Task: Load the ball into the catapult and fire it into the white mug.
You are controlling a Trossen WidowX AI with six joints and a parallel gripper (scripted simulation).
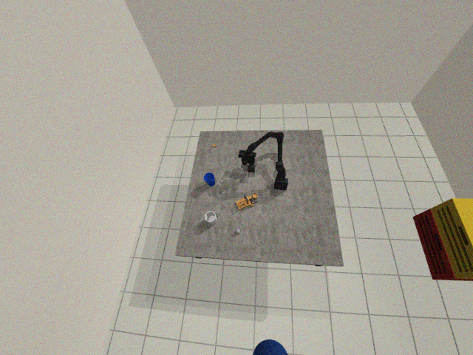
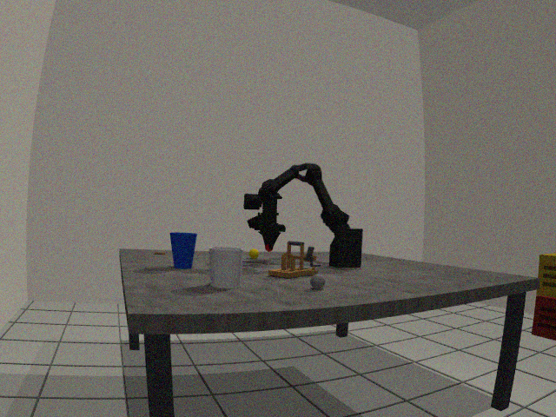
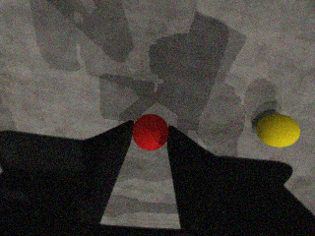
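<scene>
The wooden catapult is 32 cm to the left of my gripper tip and 3 cm ahead of it. The rest, counted from my gripper tip: blue cup: 38 cm ahead, 13 cm to the left, 3 cm below; then yellow ball: 17 cm to the right, 3 cm below, 1 cm behind; then red ball: 1 cm above.
</scene>
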